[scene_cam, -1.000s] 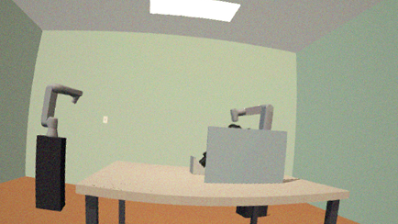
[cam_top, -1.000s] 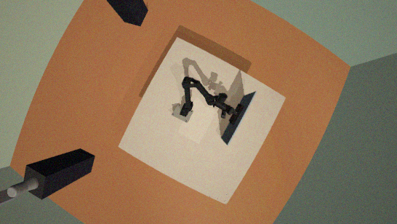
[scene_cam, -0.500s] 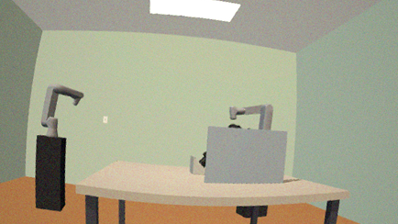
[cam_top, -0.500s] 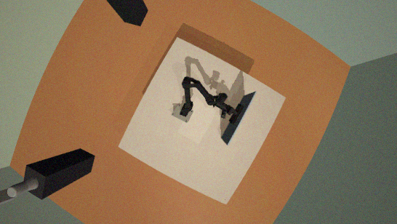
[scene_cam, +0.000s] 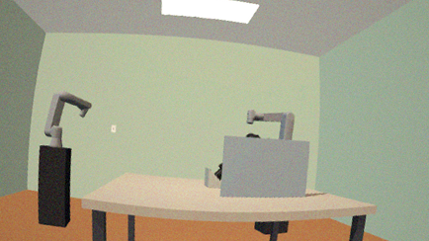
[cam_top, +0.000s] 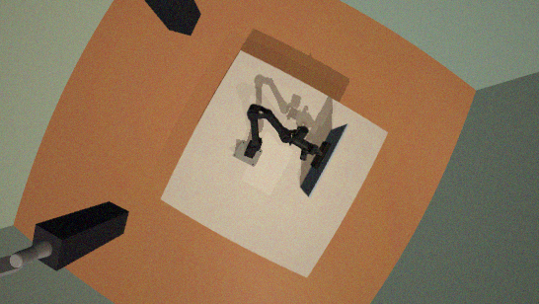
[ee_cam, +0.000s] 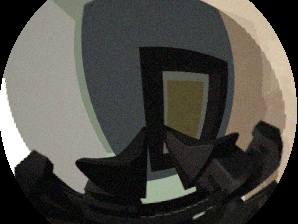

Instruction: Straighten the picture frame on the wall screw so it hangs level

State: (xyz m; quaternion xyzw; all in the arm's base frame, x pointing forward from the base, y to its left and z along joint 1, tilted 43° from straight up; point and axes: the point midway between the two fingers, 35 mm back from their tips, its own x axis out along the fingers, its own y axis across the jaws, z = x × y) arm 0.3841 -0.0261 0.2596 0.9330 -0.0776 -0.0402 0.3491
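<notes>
Now: gripper tip 5 cm above the picture frame. The rest, counted from my gripper tip: blue-grey wall panel (2 cm ahead, 2 cm to the right, 7 cm below).
</notes>
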